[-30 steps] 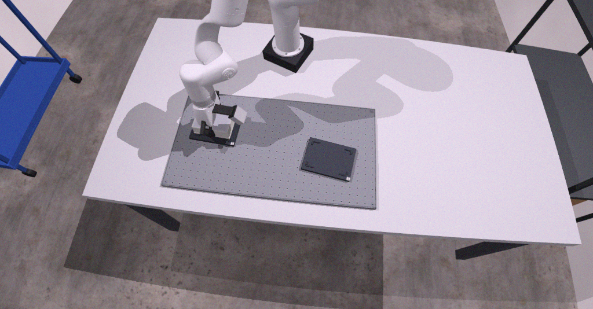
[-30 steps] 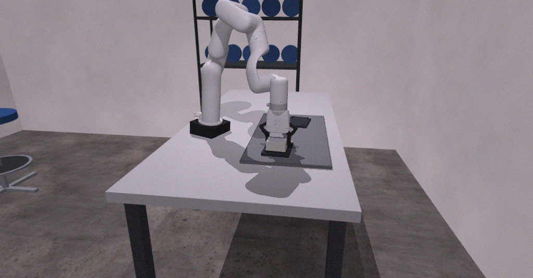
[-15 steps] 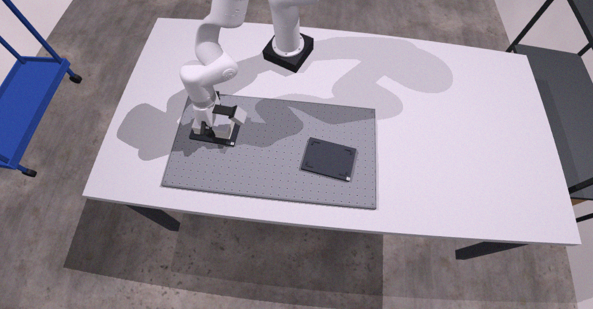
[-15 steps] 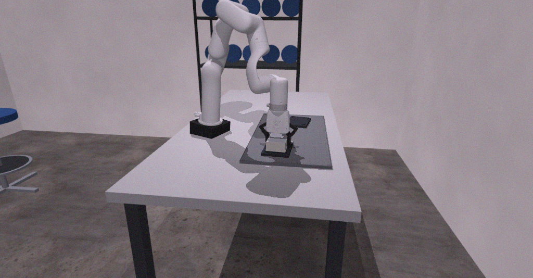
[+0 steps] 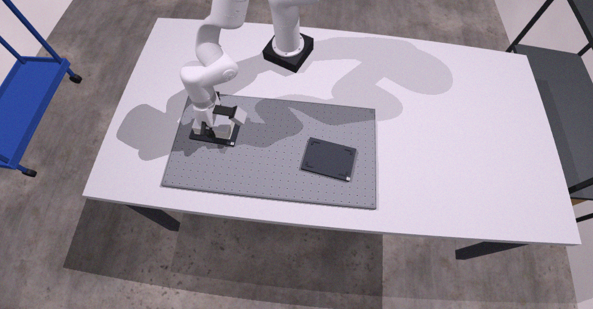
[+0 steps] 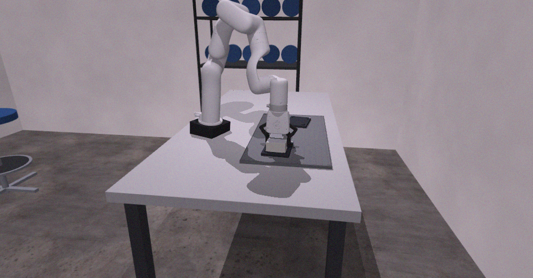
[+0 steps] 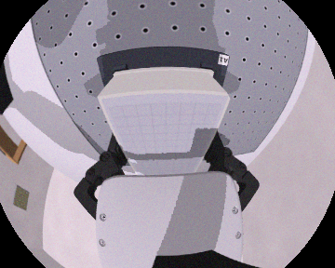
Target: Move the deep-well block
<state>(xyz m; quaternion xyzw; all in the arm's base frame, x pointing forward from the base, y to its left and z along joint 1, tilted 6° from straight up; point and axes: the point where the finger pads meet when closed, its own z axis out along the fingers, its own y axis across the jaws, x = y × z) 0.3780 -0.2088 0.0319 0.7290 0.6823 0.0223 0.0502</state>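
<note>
The white deep-well block is right at my hand.
</note>
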